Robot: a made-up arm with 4 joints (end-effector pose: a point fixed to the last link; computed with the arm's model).
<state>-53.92 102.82 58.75 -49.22</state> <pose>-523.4 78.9 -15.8 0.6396 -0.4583 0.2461 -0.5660</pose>
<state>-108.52 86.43 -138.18 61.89</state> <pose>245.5 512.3 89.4 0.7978 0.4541 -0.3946 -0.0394</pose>
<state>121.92 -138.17 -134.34 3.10</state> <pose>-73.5 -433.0 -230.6 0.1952 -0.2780 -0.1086 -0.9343</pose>
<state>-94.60 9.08 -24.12 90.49</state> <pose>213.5 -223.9 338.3 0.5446 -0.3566 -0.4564 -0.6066</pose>
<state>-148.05 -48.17 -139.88 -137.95</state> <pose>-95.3 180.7 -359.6 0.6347 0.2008 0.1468 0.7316</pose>
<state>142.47 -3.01 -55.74 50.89</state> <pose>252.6 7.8 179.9 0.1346 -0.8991 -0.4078 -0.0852</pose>
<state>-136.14 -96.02 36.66 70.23</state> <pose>662.6 -188.0 -66.0 0.3107 -0.8724 0.0799 0.3688</pose>
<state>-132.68 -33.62 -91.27 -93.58</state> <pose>-81.3 26.2 -137.0 0.6920 -0.0363 0.4303 0.5785</pose>
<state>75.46 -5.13 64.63 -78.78</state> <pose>100.4 -261.4 -568.4 0.7589 0.0462 -0.0923 0.6429</pose>
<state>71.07 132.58 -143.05 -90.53</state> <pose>187.2 -520.3 185.6 0.4432 -0.1116 -0.6518 -0.6052</pose>
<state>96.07 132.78 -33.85 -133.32</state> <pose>24.9 217.2 188.7 0.7875 0.5785 -0.1456 -0.1552</pose>
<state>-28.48 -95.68 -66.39 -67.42</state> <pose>-73.5 -43.3 101.3 0.2498 0.4844 0.3332 0.7694</pose>
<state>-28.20 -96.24 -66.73 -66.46</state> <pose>-75.1 -42.0 104.3 0.2513 0.4849 0.3382 0.7664</pose>
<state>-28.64 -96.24 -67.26 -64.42</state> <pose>-78.5 -36.1 108.7 0.2672 0.4815 0.3501 0.7577</pose>
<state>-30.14 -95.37 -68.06 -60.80</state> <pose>-84.1 -23.0 114.2 0.3041 0.4715 0.3714 0.7398</pose>
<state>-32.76 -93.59 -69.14 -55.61</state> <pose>-91.2 -1.8 118.8 0.3611 0.4531 0.4010 0.7096</pose>
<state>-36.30 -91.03 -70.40 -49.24</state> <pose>-97.8 26.3 119.2 0.4316 0.4252 0.4348 0.6662</pose>
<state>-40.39 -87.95 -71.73 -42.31</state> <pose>-102.2 57.6 113.1 0.5063 0.3892 0.4671 0.6116</pose>
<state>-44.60 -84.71 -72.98 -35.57</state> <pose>-103.2 87.5 100.5 0.5756 0.3485 0.4933 0.5513</pose>
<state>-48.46 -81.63 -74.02 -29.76</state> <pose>-101.2 111.6 84.1 0.6326 0.3089 0.5108 0.4935</pose>
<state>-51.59 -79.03 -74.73 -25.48</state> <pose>-97.5 128.0 68.0 0.6738 0.2761 0.5196 0.4469</pose>
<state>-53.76 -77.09 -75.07 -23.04</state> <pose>-93.8 136.8 55.6 0.6994 0.2539 0.5218 0.4172</pose>
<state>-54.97 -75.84 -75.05 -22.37</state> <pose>-91.1 139.5 48.4 0.7117 0.2430 0.5198 0.4054</pose>
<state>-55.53 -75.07 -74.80 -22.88</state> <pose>-89.4 138.5 45.1 0.7155 0.2397 0.5156 0.4059</pose>
